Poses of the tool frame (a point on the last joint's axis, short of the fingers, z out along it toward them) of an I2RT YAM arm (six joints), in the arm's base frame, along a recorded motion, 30 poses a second.
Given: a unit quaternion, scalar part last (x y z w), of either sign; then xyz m.
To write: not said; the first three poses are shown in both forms.
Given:
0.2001 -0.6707 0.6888 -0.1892 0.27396 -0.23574 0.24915
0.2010 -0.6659 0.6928 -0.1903 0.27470 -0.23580 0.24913
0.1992 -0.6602 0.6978 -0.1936 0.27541 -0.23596 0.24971
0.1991 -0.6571 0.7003 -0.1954 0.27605 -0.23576 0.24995
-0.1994 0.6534 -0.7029 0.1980 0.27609 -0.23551 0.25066
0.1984 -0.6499 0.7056 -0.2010 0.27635 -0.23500 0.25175
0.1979 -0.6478 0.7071 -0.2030 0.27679 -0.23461 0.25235
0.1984 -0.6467 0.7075 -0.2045 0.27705 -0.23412 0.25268
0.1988 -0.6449 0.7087 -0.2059 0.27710 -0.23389 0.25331
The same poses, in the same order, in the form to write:
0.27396 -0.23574 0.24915 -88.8 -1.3 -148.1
0.27470 -0.23580 0.24913 -88.1 -1.4 -147.9
0.27541 -0.23596 0.24971 -87.2 -1.3 -147.8
0.27605 -0.23576 0.24995 -86.7 -1.3 -147.6
0.27609 -0.23551 0.25066 -86.2 -1.2 -147.4
0.27635 -0.23500 0.25175 -85.6 -1.1 -147.2
0.27679 -0.23461 0.25235 -85.3 -1.0 -147.1
0.27705 -0.23412 0.25268 -85.1 -0.9 -146.9
0.27710 -0.23389 0.25331 -84.9 -0.9 -146.8

